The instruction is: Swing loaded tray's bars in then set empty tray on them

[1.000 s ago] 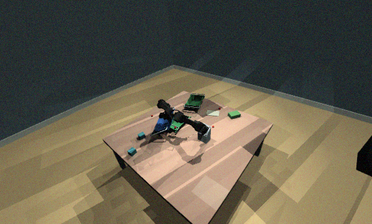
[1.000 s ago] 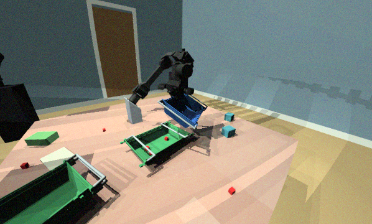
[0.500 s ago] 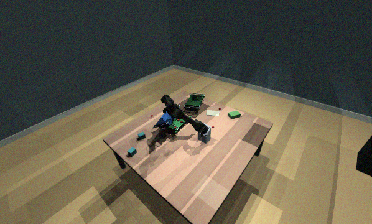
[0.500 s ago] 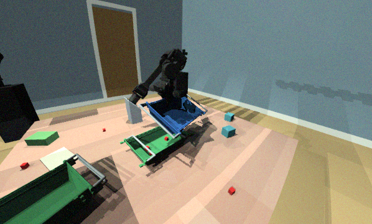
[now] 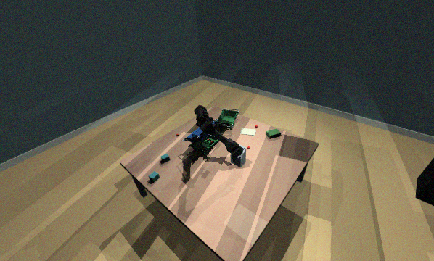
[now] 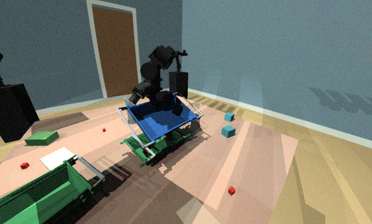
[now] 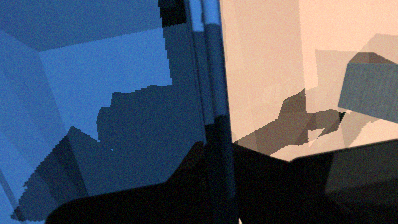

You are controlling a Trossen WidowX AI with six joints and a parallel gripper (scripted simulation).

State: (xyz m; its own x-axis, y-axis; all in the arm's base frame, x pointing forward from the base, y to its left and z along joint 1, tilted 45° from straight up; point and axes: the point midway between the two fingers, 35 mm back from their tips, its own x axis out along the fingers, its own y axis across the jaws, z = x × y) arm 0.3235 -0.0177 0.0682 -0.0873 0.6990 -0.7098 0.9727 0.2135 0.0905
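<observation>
Right now my gripper tip is 80 mm short of the blue tray and 20 mm to the right of it. The rest, counted from my gripper tip: green block (550 mm to the right, 340 mm behind, 160 mm below); then white sheet (440 mm to the right, 170 mm below, 120 mm behind).
</observation>
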